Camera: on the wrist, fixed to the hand. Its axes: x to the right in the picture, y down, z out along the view.
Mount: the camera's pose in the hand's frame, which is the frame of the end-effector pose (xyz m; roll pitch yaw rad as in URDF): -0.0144 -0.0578 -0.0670 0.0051 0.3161 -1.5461
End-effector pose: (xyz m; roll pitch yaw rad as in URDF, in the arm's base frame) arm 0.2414 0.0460 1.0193 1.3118 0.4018 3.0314
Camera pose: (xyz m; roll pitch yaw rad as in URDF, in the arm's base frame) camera 0.2775 -0.0083 0.9577 -1.7148 1.1884 -0.2640
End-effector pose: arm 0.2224 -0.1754 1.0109 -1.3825 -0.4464 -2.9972
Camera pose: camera 0.2431 -0.0949 1.0446 0.7558 -0.9266 1.0794
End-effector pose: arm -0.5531 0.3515 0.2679 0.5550 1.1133 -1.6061
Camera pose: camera -0.5639 0.4367 0.2422 -1.2637 0.3671 2.2966
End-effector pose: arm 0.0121 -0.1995 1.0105 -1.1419 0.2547 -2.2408
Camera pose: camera -0.0497 -0.1407 1.0380 -0.3911 -0.7827 2.7691
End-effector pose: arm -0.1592 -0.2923 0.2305 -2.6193 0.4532 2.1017
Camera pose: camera -0.1863 -0.2791 0.3149 -2.4979 -0.7183 -3.0891
